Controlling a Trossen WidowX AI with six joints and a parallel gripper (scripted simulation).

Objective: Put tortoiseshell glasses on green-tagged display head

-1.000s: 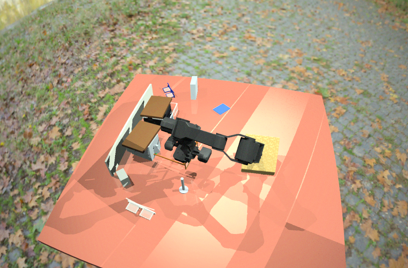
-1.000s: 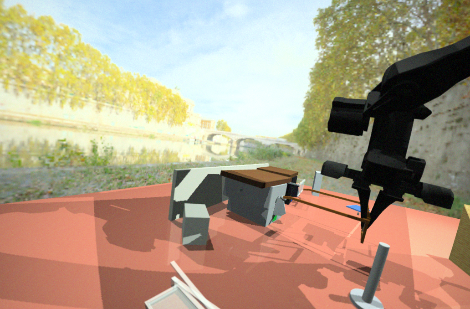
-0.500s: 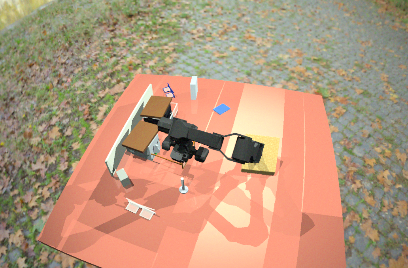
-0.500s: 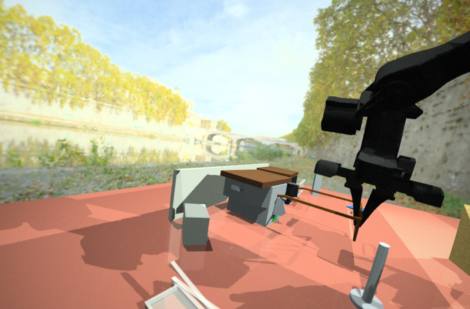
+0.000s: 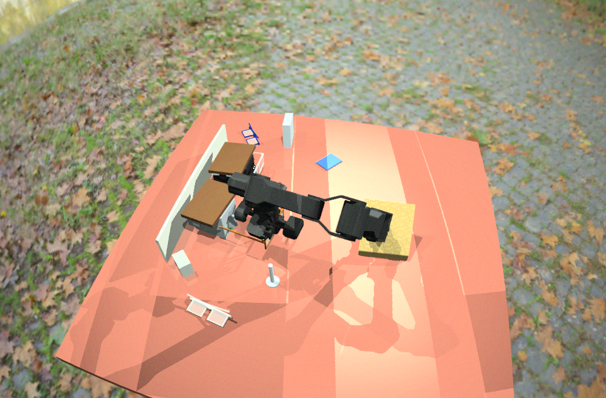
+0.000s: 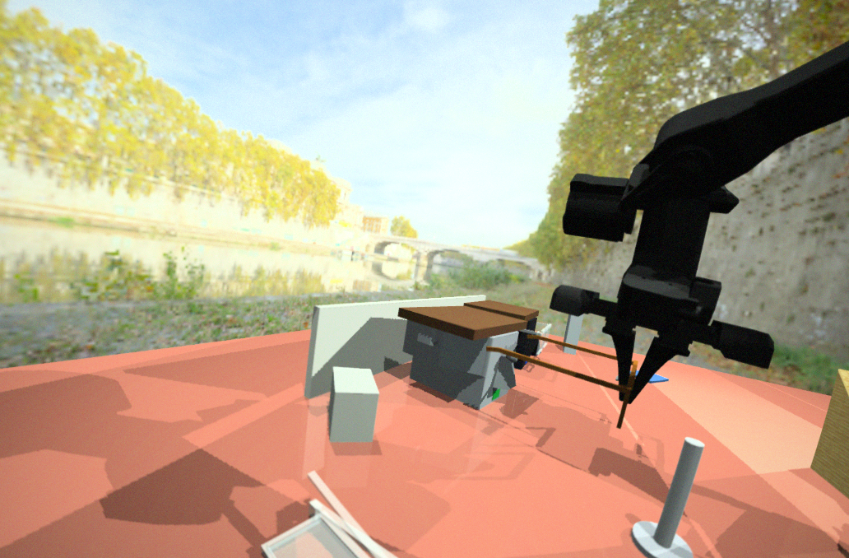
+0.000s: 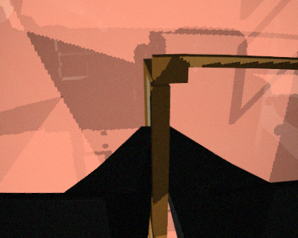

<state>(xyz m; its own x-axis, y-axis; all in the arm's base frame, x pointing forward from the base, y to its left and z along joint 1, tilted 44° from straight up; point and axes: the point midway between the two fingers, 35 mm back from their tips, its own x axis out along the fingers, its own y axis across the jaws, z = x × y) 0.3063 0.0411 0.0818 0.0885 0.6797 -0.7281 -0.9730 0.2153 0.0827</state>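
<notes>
The grey display head lies 180 mm ahead of my gripper tip, 80 mm to the right of it and 10 mm below it. Round my gripper tip: black head (170 mm ahead, 300 mm to the right, 10 mm below); then white block (250 mm ahead, 110 mm to the left, 40 mm below); then grey peg stand (30 mm behind, 110 mm to the left, 40 mm below).
</notes>
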